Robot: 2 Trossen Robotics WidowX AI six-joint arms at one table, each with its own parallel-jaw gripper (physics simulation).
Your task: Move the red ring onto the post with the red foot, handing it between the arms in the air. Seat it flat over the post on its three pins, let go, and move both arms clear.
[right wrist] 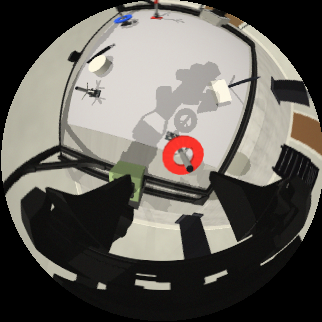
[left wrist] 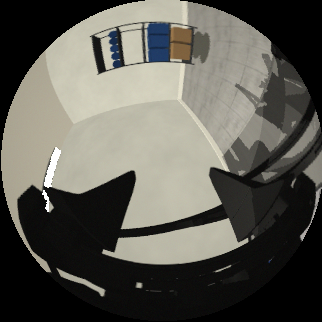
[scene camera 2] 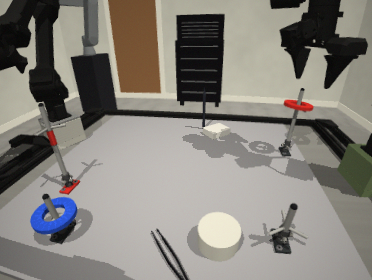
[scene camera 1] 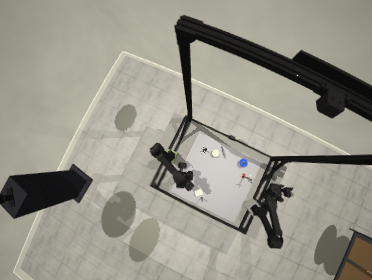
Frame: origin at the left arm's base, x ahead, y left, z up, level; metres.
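Seen in the pictures: left gripper, fingertip midpoint: [left wrist: 172,172] [scene camera 1: 288,186]; right gripper, fingertip midpoint: [right wrist: 170,176] [scene camera 2: 311,83]; left arm's base, origin of the base link: [scene camera 2: 58,117] [scene camera 1: 255,208]; right arm's base, origin of the base link: [scene camera 1: 170,155].
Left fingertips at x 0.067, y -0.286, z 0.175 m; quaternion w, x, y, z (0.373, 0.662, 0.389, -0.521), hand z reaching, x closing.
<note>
Pixels of each thing's top centre, then the offset from my left fingertips to it. "spot": a spot on its surface instead.
- red ring, middle of its top: [right wrist: 183,157] [scene camera 2: 298,102] dx +0.547, dy +0.627, dz -0.105 m
- tall grey post, surface spot: [scene camera 2: 293,125] spot: dx +0.548, dy +0.619, dz -0.166 m
- post with the red foot, surface spot: [scene camera 2: 58,157] [scene camera 1: 246,176] spot: dx +0.204, dy +0.181, dz -0.167 m
- blue ring, middle of its top: [scene camera 2: 53,212] dx +0.311, dy +0.118, dz -0.197 m
- cream cylinder, middle of its top: [scene camera 2: 219,228] [right wrist: 96,62] dx +0.528, dy +0.268, dz -0.213 m
- short black-footed post, surface spot: [scene camera 2: 289,220] spot: dx +0.612, dy +0.319, dz -0.187 m
- white block, middle of its top: [scene camera 2: 216,128] [right wrist: 221,90] dx +0.329, dy +0.604, dz -0.228 m
The red ring [scene camera 2: 289,105] [right wrist: 170,156] sits around the upper part of a tall grey post [scene camera 2: 293,125] with a black foot, at the right back in scene camera 2. In scene camera 1 the ring is hidden by the right arm. My right gripper [scene camera 2: 313,83] [right wrist: 170,176] is open and empty, above the ring and post top, not touching them. The post with the red foot [scene camera 2: 58,157] [scene camera 1: 244,176] stands at the left in scene camera 2, its pins high up and bare. My left gripper [left wrist: 172,172] is open and empty, beyond the table's right edge in scene camera 1.
A blue ring [scene camera 2: 38,226] hangs on a post near the red-footed one. A cream cylinder [scene camera 2: 219,236] [right wrist: 97,64], a short black-footed post [scene camera 2: 289,220] and thin black rods [scene camera 2: 167,254] stand or lie at the front. A white block [scene camera 2: 216,131] lies at the back, a green block [scene camera 2: 356,167] at the right.
</note>
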